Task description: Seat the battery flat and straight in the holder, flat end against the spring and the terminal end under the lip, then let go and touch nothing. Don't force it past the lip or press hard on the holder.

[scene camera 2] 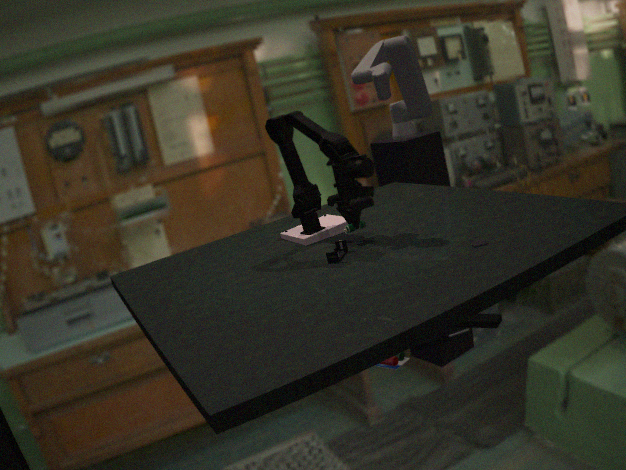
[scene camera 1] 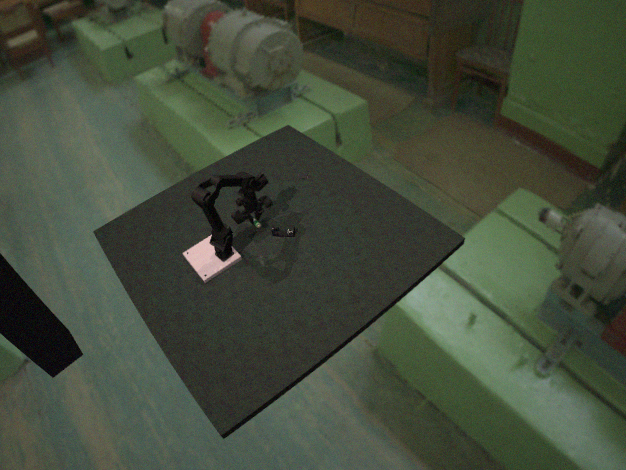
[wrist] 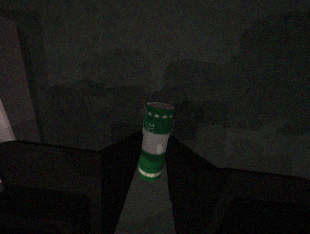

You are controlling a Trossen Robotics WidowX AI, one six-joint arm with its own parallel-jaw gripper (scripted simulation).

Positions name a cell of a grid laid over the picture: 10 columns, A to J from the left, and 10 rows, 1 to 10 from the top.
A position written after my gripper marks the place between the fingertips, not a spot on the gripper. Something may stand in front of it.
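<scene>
Gripper state: my gripper (scene camera 2: F5), also visible in the wrist view (wrist: E6), is carrying a battery (wrist: F6).
</scene>
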